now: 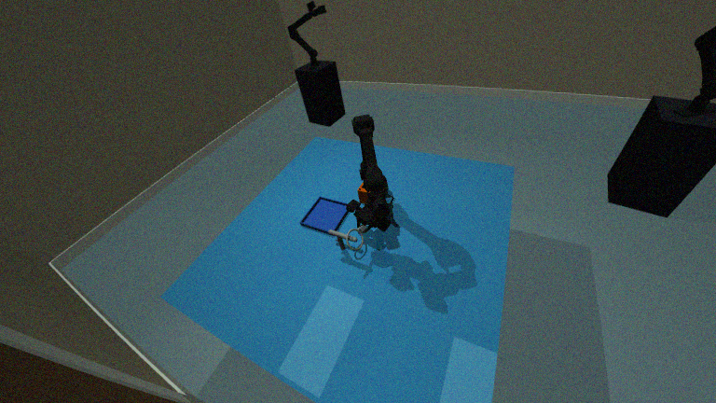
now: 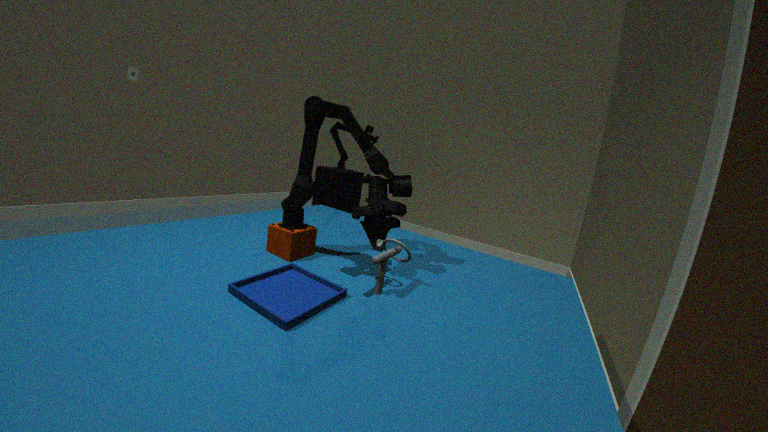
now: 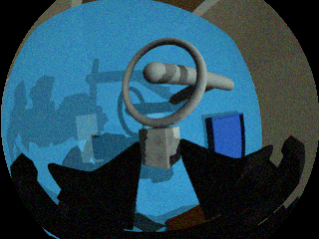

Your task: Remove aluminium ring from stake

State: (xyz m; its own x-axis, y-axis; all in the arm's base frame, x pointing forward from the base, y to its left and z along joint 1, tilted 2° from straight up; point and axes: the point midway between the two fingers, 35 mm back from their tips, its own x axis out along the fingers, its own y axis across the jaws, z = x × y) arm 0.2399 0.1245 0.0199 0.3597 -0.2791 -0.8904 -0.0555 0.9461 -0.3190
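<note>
My gripper tip is now 5 cm short of the aluminium ring, 1 cm to the right of it and 1 cm below it. From my gripper tip the other things lie so: blue tray 26 cm to the right, 8 cm below, 4 cm behind.
</note>
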